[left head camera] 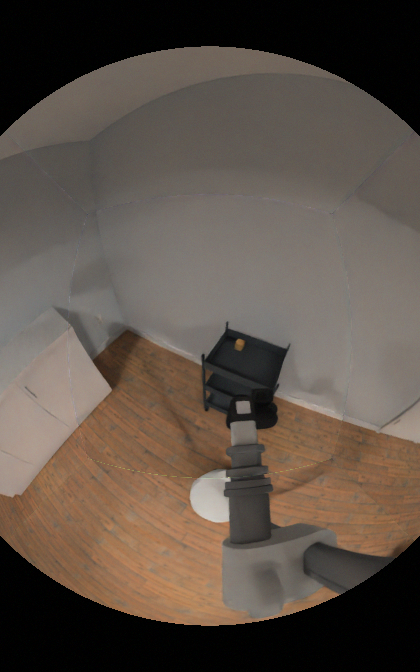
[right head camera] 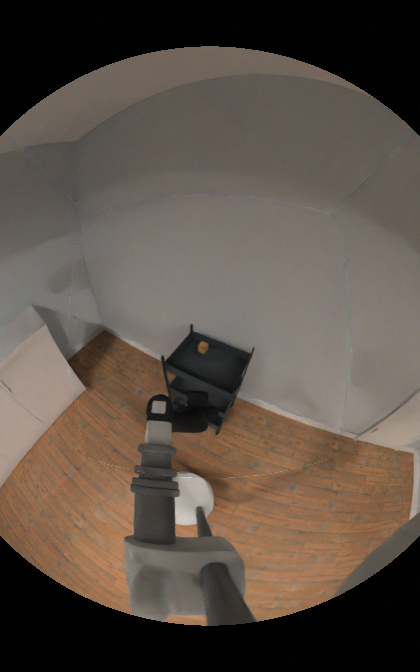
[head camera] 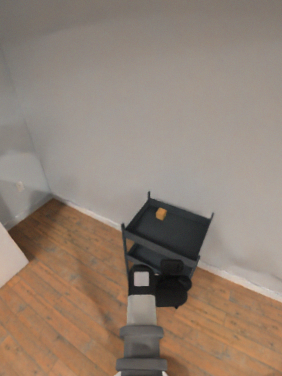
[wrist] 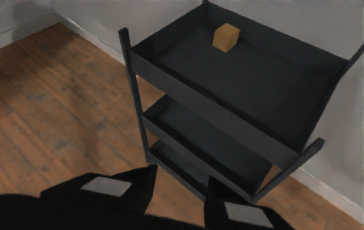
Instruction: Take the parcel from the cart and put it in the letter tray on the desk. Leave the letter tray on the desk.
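Places are measured from the robot's base along level axes (x ahead, y left, z up), in millimetres.
Where they show: gripper, fingertip midpoint: (wrist: 180, 186).
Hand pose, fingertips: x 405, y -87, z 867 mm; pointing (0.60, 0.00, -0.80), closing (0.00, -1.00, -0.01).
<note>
After its pixels a point has its place.
The parcel, a small orange-tan box (head camera: 161, 214) {x 901, y -132, z 682 mm} (left head camera: 240, 345) (right head camera: 203, 347) (wrist: 226, 38) {x 895, y -134, z 679 mm}, sits on the top shelf of the dark cart (head camera: 160, 244) {x 703, y -113, z 635 mm} (left head camera: 235, 374) (right head camera: 200, 381) (wrist: 215, 106) {x 633, y -123, z 693 mm}, near the back left corner as seen in the wrist view. My gripper (wrist: 180, 186) {x 405, y -87, z 867 mm} is open and empty, with its two black fingers apart at the bottom of the wrist view, on the near side of the cart. In the head views its fingers are hidden or too dark to make out. The desk and the letter tray cannot be made out in these views.
The cart has raised rims, corner posts and lower shelves, and stands close to the grey wall (head camera: 150, 100) {x 1185, y -52, z 1318 mm}. A white cabinet (left head camera: 50, 390) (right head camera: 40, 380) stands at the left. A white round shape (left head camera: 209, 497) (right head camera: 195, 500) shows beside my arm. White furniture shows at the right edge (right head camera: 395, 425).
</note>
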